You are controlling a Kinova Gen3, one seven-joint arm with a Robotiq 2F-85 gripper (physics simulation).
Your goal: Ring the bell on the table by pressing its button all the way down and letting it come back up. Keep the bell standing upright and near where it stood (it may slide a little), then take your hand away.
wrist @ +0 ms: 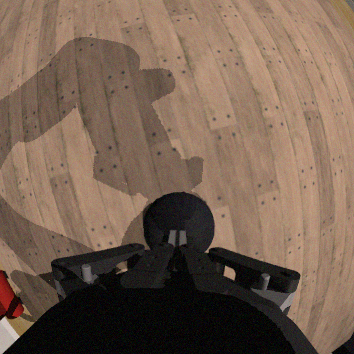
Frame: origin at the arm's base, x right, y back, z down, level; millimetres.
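Seen in the pictures: gripper, fingertip midpoint: (177, 240).
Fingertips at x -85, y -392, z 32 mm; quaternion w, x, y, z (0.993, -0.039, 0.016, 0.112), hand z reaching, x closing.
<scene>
A point is followed by its place in that frame.
The bell (179, 212) @(z 54, x -79, y -411 mm) shows in the wrist view as a dark, round, nearly black shape just below the middle, seen from above. It looks upright on the wooden table (250, 165) @(z 92, x 17, y -440 mm). My gripper (177, 240) @(z 32, x -85, y -392 mm) is shut and empty. Its light grey fingertips lie over the lower middle part of the bell's outline. The button cannot be told apart from the dark bell, and the fingertips cover part of that area. Whether the tips touch the button or hover over it cannot be told. The near side of the bell is hidden behind the fingers.
A red object (8, 296) with dark parts is partly in view at the lower left edge, beside a pale surface (7, 336) in the corner. A broad shadow of the arm falls on the table left of and beyond the bell. A dark shape shows at the bottom right corner.
</scene>
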